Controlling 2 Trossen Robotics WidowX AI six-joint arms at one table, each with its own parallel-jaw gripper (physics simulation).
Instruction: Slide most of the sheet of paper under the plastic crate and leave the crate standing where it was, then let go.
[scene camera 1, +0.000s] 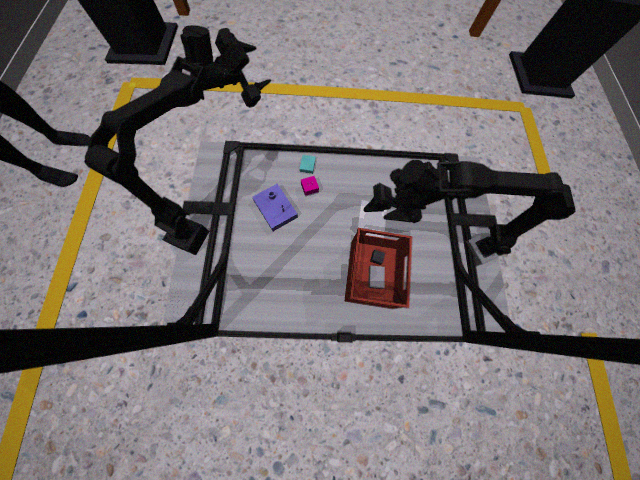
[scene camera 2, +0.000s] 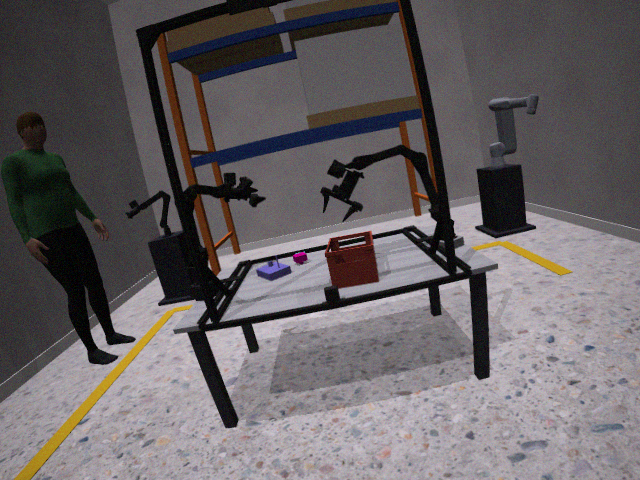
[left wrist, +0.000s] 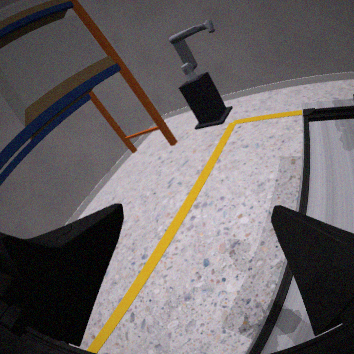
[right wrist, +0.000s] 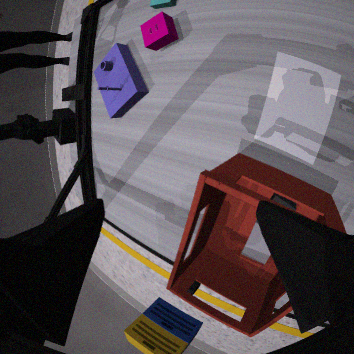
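Observation:
A red crate (scene camera 1: 356, 273) (scene camera 2: 353, 263) (right wrist: 265, 172) stands upright on the table, with a dark block (scene camera 1: 377, 256) and a light grey block (scene camera 1: 376, 276) inside. A white sheet of paper (scene camera 1: 369, 217) (right wrist: 297, 107) lies flat just behind it; in the right wrist view a shaded strip of table separates them. The paper does not show clearly in scene camera 2. My right gripper (scene camera 1: 378, 212) (scene camera 2: 334, 216) (right wrist: 183, 208) is open and empty, above the crate and paper. My left gripper (scene camera 1: 262, 64) (scene camera 2: 260, 194) (left wrist: 200, 213) is open and empty, raised far from both.
A purple block with small knobs (scene camera 1: 273, 210) (scene camera 2: 273, 271) (right wrist: 119, 95) lies at the table's left. A magenta block (scene camera 1: 310, 185) (scene camera 2: 299, 257) (right wrist: 159, 31) and a teal block (scene camera 1: 307, 163) (right wrist: 163, 2) lie behind it. A black frame rail (scene camera 1: 341, 150) borders the table top.

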